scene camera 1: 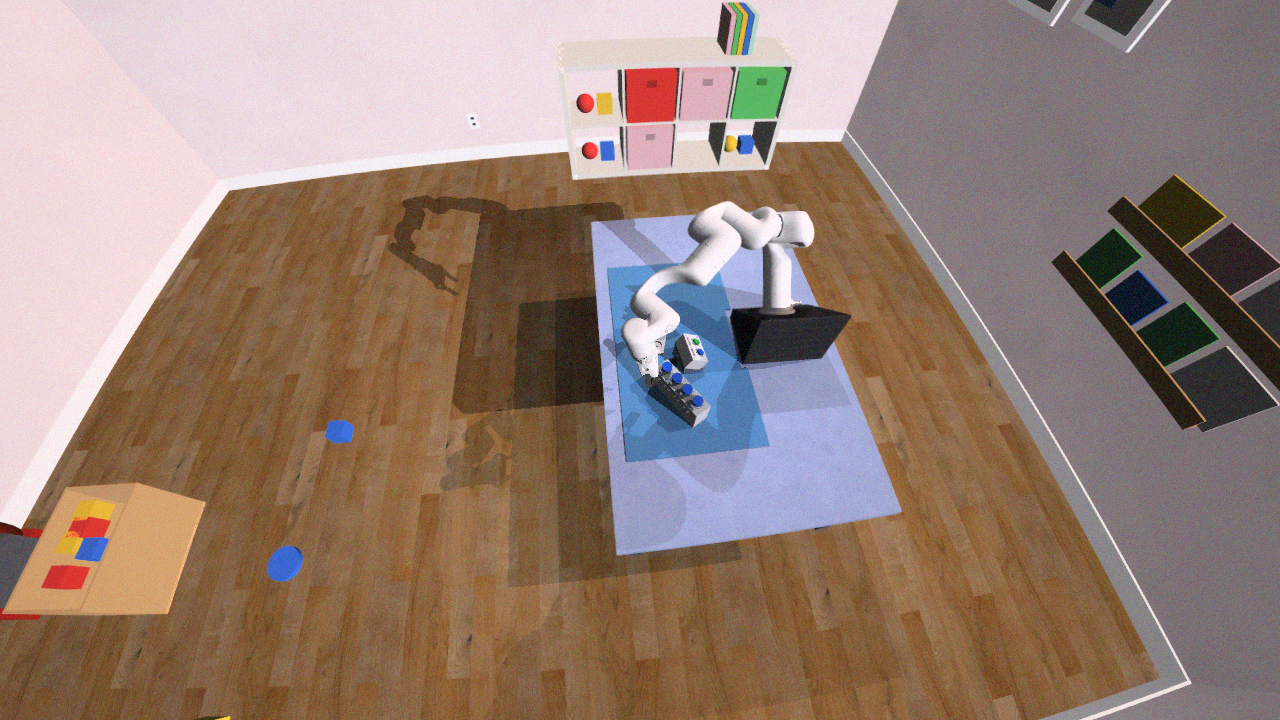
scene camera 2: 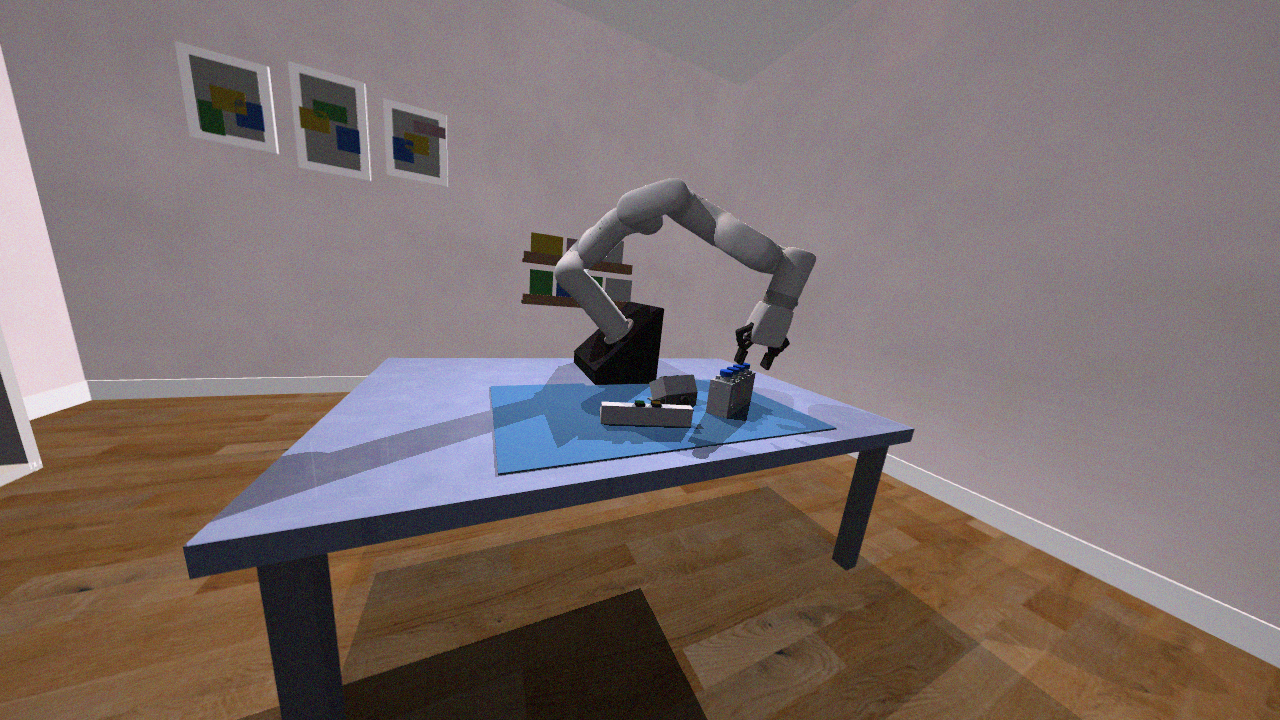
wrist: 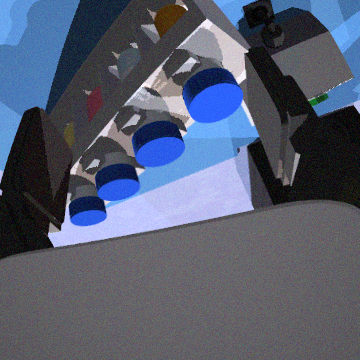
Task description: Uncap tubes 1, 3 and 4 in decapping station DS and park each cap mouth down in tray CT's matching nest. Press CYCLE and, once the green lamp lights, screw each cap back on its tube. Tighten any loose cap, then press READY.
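Places are measured from the arm's base along level axes (x back, y up, z left), in millimetres.
Pixels of known places: gripper, fingertip midpoint: (scene camera 2: 751, 365) (wrist: 146, 101); arm's base, origin of the base link: (scene camera 1: 776, 312) (scene camera 2: 619, 332).
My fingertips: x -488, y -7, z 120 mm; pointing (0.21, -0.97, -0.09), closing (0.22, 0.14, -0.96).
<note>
Ahead of a thing's pixels: the offset from my fingertips to its top centre. Level surfaces: height alone.
Station DS {dy -46, dx +88, dz +50 mm} (scene camera 1: 684, 407) (scene camera 2: 729, 398) (wrist: 155, 52) is a long grey block holding a row of tubes with blue caps. The nearest cap {dy -28, dx +58, dz -22 mm} (wrist: 212, 97) and the others, such as a middle cap {dy -28, dx +78, dz +26 mm} (wrist: 159, 145) and the far cap {dy -28, dx +118, dz +122 mm} (wrist: 88, 211), all sit on their tubes. My gripper (scene camera 1: 650, 374) (scene camera 2: 753, 361) (wrist: 146, 101) is open and empty, tilted above one end of the row, with the caps showing between its fingers in the wrist view. A low white block {dy -96, dx +93, dz -256 mm} (scene camera 2: 646, 413) looks like tray CT; its nests cannot be made out, and my arm mostly hides it in scene camera 1.
A grey box {dy -65, dx +178, dz -102 mm} (scene camera 1: 691, 351) (scene camera 2: 673, 389) (wrist: 312, 55) with green and blue round parts stands beside the station; button labels are unreadable. Box, station and tray stand on a blue mat {dy -149 mm} (scene camera 1: 644, 438) (scene camera 2: 537, 447). The black robot base (scene camera 1: 787, 335) (scene camera 2: 640, 344) stands beyond the box.
</note>
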